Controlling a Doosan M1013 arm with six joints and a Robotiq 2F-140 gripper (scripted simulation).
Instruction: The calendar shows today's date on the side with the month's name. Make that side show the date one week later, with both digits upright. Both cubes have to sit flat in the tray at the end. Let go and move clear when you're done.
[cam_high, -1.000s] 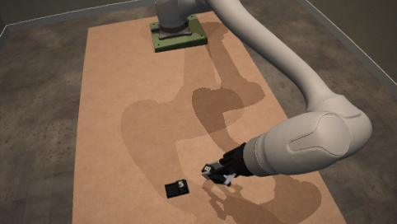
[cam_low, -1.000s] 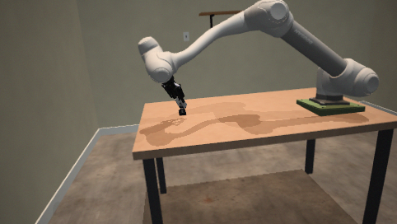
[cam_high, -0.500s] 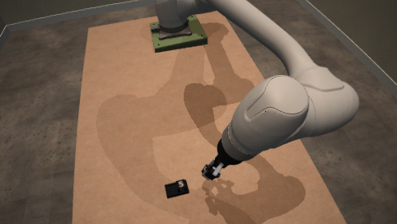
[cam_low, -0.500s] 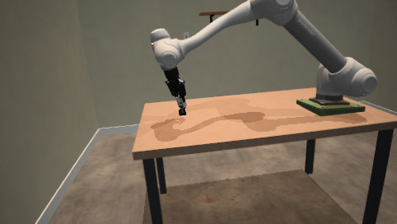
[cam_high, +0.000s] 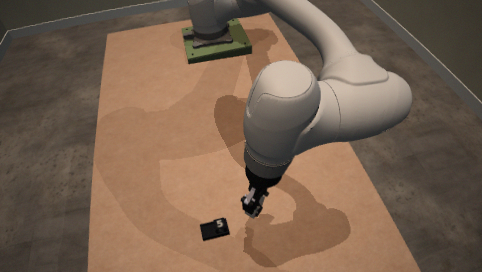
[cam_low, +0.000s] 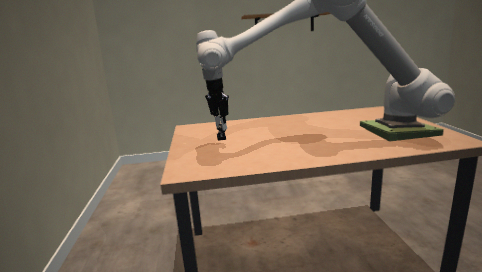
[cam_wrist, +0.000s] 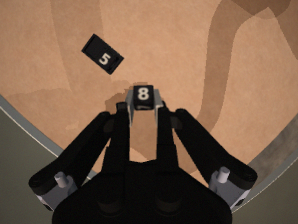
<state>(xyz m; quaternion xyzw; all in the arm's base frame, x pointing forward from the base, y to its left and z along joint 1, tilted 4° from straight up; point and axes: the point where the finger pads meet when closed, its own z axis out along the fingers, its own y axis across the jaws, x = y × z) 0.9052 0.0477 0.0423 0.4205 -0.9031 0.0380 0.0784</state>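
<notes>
My gripper is now 3 cm above the black cube.
</notes>
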